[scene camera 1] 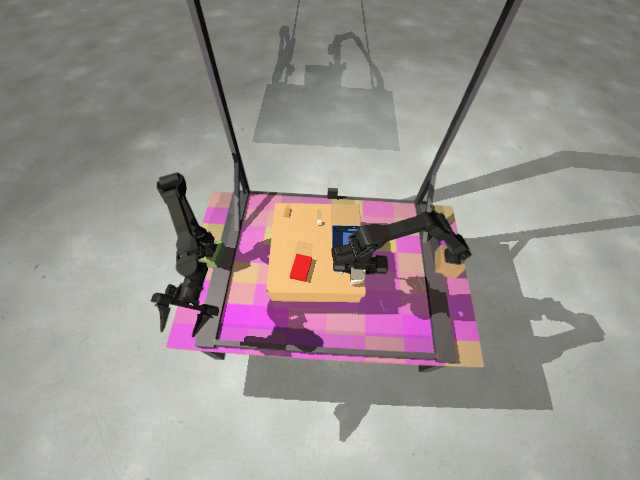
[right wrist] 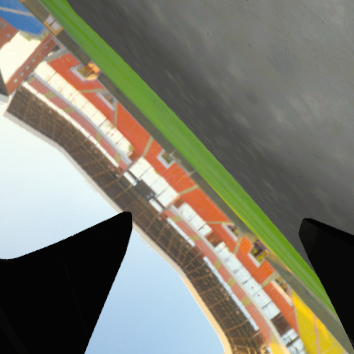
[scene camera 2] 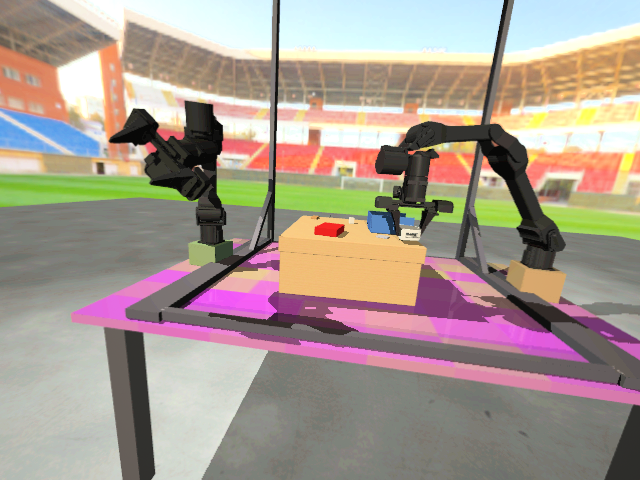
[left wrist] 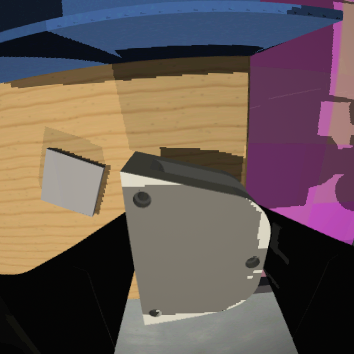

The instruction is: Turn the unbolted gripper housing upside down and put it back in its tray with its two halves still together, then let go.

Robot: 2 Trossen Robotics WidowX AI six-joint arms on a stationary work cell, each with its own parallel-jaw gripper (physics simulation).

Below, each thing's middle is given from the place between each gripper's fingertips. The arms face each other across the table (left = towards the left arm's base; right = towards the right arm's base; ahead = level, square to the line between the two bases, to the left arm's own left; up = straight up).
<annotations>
The small grey plate (left wrist: 69, 181) lies 2 cm behind my left hand, 6 cm to the right of it and 1 cm below it. Round my left hand: wooden block (scene camera 2: 356, 265) 12 cm behind, 15 cm to the right, 9 cm below; then blue tray (scene camera 2: 377, 222) 12 cm behind, 3 cm to the right, 2 cm above.
Right now my right hand is 29 cm past the small grey plate, 48 cm to the right of it and 15 cm above it. From my right hand the other things lie so: wooden block 40 cm behind, 39 cm to the left, 23 cm below; then blue tray 40 cm behind, 51 cm to the left, 12 cm below.
</annotations>
